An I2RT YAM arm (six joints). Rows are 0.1 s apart.
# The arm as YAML. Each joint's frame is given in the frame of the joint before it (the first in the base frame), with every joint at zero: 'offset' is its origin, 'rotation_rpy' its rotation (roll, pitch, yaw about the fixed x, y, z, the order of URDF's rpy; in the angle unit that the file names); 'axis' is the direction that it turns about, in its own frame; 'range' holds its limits. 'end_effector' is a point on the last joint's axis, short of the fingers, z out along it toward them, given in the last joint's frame.
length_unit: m
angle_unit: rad
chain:
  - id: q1
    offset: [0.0, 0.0, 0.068]
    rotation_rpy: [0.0, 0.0, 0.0]
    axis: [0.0, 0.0, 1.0]
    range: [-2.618, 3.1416]
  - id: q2
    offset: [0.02, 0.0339, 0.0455]
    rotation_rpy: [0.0, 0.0, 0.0]
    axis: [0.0, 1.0, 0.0]
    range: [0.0, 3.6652]
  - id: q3
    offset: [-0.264, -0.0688, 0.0]
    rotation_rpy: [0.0, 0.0, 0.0]
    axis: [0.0, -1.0, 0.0]
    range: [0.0, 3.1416]
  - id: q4
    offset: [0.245, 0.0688, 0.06]
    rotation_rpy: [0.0, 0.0, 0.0]
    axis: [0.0, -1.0, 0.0]
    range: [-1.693, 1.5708]
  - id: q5
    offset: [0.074, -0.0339, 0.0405]
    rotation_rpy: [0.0, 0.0, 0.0]
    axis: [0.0, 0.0, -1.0]
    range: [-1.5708, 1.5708]
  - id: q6
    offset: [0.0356, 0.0, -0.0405]
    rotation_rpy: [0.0, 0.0, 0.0]
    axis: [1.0, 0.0, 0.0]
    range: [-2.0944, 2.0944]
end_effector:
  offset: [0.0, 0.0, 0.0]
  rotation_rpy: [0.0, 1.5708, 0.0]
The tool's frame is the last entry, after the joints.
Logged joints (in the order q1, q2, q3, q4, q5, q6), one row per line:
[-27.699, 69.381, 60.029, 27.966, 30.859, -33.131]
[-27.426, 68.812, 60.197, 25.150, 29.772, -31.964]
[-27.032, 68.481, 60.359, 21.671, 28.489, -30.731]
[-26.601, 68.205, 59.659, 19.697, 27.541, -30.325]
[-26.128, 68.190, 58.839, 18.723, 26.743, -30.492]
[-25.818, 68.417, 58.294, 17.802, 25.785, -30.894]
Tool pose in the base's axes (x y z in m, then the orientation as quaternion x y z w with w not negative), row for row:
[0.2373, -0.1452, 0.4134, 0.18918, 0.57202, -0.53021, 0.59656]
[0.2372, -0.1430, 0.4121, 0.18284, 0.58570, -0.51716, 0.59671]
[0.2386, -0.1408, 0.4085, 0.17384, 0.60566, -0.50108, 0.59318]
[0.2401, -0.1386, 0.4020, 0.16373, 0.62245, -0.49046, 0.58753]
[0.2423, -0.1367, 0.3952, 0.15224, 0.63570, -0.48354, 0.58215]
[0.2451, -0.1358, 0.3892, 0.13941, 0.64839, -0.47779, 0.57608]
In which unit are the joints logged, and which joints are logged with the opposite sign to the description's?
The joints are logged in degrees. Opposite sign: none.
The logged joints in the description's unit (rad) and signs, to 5 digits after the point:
[-0.48344, 1.21093, 1.04770, 0.48810, 0.53859, -0.57825]
[-0.47867, 1.20100, 1.05064, 0.43895, 0.51962, -0.55788]
[-0.47180, 1.19522, 1.05346, 0.37823, 0.49723, -0.53636]
[-0.46428, 1.19040, 1.04125, 0.34378, 0.48068, -0.52927]
[-0.45602, 1.19014, 1.02693, 0.32678, 0.46675, -0.53219]
[-0.45061, 1.19410, 1.01742, 0.31070, 0.45003, -0.53920]

